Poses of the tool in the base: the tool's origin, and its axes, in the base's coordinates. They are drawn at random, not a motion.
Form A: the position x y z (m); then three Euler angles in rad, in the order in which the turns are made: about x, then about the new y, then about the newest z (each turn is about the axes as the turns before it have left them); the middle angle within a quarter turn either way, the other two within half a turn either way.
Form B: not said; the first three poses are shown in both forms.
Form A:
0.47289 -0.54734 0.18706 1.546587 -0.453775 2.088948
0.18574 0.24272 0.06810 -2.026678 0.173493 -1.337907
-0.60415 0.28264 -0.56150 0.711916 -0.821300 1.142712
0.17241 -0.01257 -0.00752 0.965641 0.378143 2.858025
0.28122 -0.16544 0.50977 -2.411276 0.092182 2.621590
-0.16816 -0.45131 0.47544 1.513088 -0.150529 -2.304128
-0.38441 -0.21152 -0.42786 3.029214 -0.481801 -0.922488
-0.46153 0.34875 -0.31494 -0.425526 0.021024 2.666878
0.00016 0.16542 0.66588 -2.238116 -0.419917 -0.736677
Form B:
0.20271 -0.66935 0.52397 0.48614 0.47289 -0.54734 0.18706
-0.69163 -0.48834 -0.38453 0.36785 0.18574 0.24272 0.06810
0.06642 -0.48753 0.34771 0.79812 -0.60415 0.28264 -0.56150
0.22923 -0.42791 0.87351 0.03654 0.17241 -0.01257 -0.00752
-0.22398 0.90594 0.33366 0.13330 0.28122 -0.16544 0.50977
0.32826 0.60310 -0.68349 0.24769 -0.16816 -0.45131 0.47544
-0.87423 -0.41953 0.23758 0.05718 -0.38441 -0.21152 -0.42786
-0.03966 0.20765 0.94947 0.23198 -0.46153 0.34875 -0.31494
-0.78815 -0.40171 0.02121 0.46582 0.00016 0.16542 0.66588

